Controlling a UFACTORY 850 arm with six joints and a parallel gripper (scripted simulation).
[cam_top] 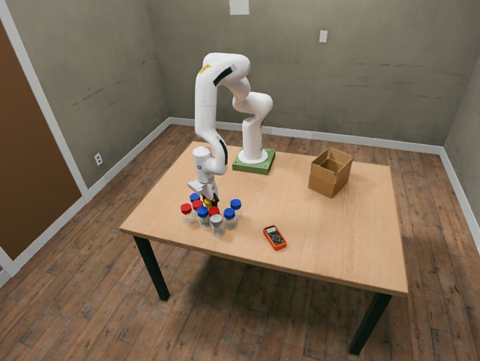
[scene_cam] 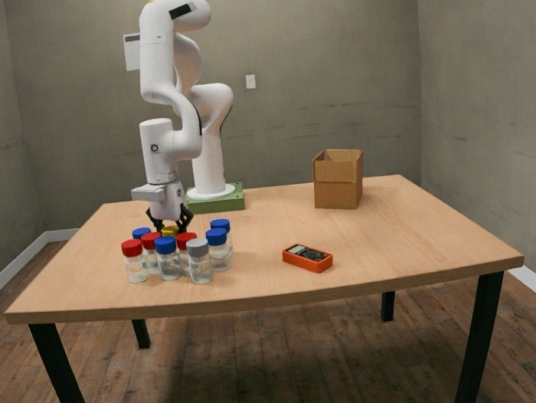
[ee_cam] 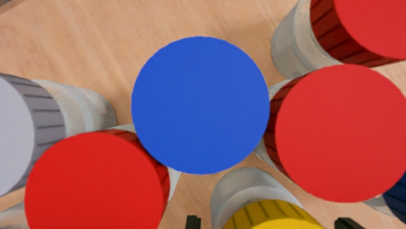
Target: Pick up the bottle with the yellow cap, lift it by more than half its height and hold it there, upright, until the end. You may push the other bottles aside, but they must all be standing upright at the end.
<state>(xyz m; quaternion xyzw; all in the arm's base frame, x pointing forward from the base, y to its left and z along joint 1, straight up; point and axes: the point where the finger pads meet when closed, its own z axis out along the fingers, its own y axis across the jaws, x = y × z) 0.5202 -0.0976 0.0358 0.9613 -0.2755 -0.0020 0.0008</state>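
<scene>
My gripper is now 4 cm above the yellow-capped bottle. Round my hand: orange multimeter (9 cm ahead, 35 cm to the left, 7 cm below); then grey-capped bottle (12 cm ahead, 8 cm to the left, 4 cm below).
</scene>
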